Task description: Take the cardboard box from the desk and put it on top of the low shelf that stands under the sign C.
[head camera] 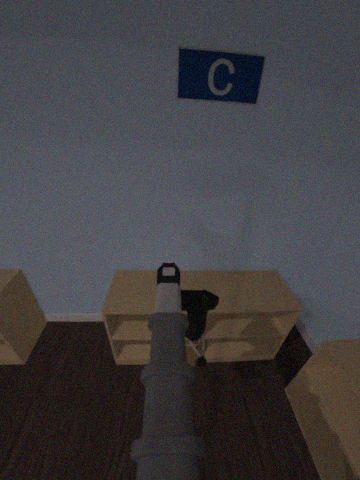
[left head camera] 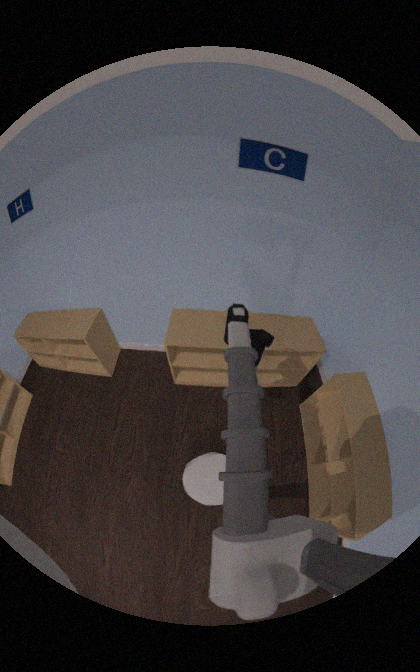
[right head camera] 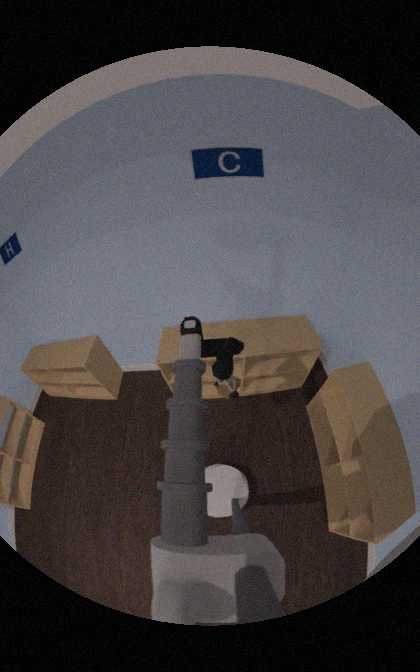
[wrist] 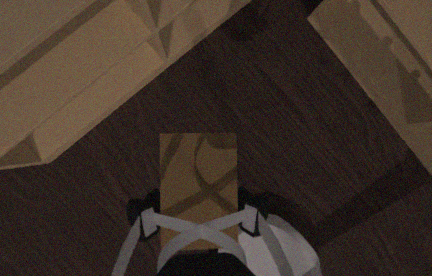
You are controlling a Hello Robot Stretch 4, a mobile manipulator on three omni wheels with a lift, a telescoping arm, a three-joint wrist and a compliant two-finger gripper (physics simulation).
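Places are measured from the robot's base along level axes (x ahead, y left, z up), in millimetres.
Pixels of known places: gripper, fingertip midpoint: [head camera: 190,356] [wrist: 199,203]; robot's base at its link origin: [left head camera: 210,477].
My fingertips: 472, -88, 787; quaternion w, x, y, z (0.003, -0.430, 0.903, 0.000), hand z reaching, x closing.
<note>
For each thing: its top centre in the pictures, then the offset to it from my fingertips, as dx, dy, dz. Level surfaces: height alone.
- cardboard box at its top centre: [wrist: 199,191] [head camera: 194,345] +16, -13, +49
- low shelf at its surface level: dz -205
- blue sign C at its top centre: [head camera: 223,49] [left head camera: 275,143] +758, -139, +1036
The cardboard box [wrist: 198,160] is a tan block between the two fingertips in the wrist view; a small part of the box [head camera: 192,356] shows below the wrist in the head view. My gripper [wrist: 199,203] [head camera: 196,353] [right head camera: 227,387] is shut on it, over the dark floor near the front of the low shelf. The low shelf [head camera: 245,292] [left head camera: 292,330] [right head camera: 270,330] [wrist: 35,27] stands against the wall under the blue sign C [head camera: 192,75] [left head camera: 248,152] [right head camera: 206,164]. The arm and wrist hide part of its top. In the left head view the arm hides the fingers. The desk cannot be made out.
Another low shelf [head camera: 335,355] [left head camera: 372,450] [right head camera: 387,450] [wrist: 350,55] stands close on the right. A shelf [left head camera: 60,325] [right head camera: 60,354] stands left of the C shelf, near sign H [left head camera: 12,214] [right head camera: 16,241]. A white round shape [left head camera: 202,479] [right head camera: 227,480] [wrist: 285,245] lies below the arm.
</note>
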